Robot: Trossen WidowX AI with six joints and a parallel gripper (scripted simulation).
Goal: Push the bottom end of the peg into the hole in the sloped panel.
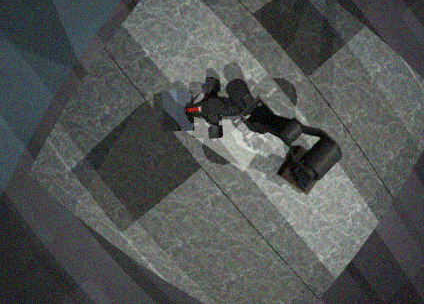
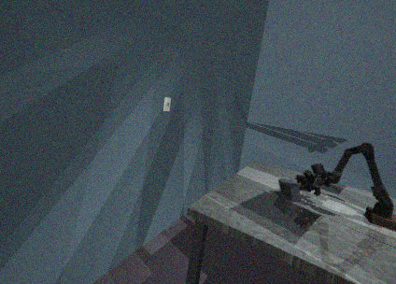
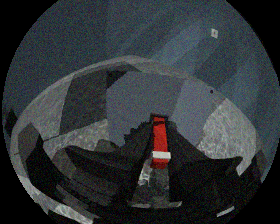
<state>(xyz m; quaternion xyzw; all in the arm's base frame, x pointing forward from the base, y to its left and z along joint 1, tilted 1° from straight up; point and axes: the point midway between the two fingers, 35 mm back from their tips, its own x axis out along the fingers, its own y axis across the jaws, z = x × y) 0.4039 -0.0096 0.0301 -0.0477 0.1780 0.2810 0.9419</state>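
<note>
Right now my gripper tip is 2 cm past the red peg and 1 cm to the left of it. Also, from my gripper tip: grey sloped panel: 3 cm ahead, 2 cm to the left, 2 cm below.
</note>
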